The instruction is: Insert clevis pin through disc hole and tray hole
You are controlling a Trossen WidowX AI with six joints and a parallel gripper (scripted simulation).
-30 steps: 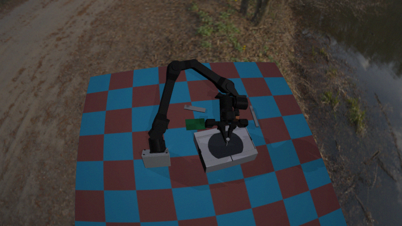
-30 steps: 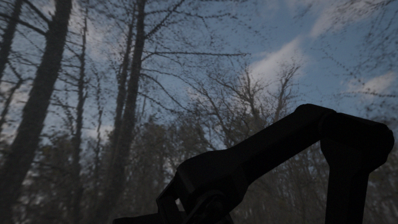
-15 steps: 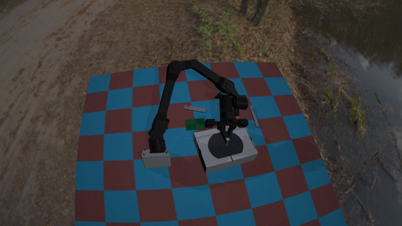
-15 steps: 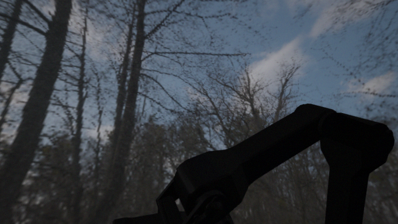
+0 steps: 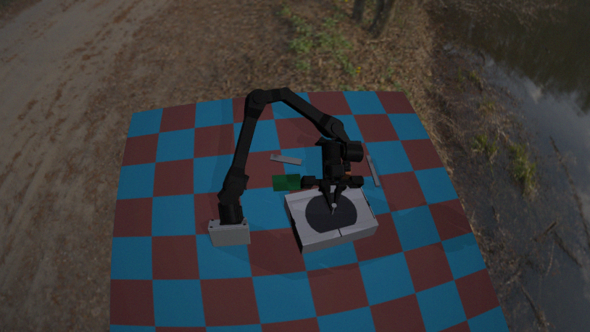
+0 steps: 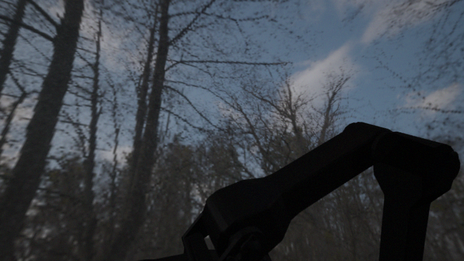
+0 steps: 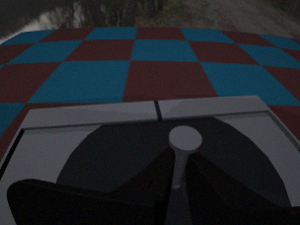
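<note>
My gripper tip is now 10 mm to the right of the steel clevis pin and 10 mm above it. Also, from my gripper tip: steel tray 40 mm below, 10 mm to the left; then flat green piece 170 mm to the left, 120 mm behind, 80 mm below; then dark round disc 20 mm below, 10 mm to the left.
</note>
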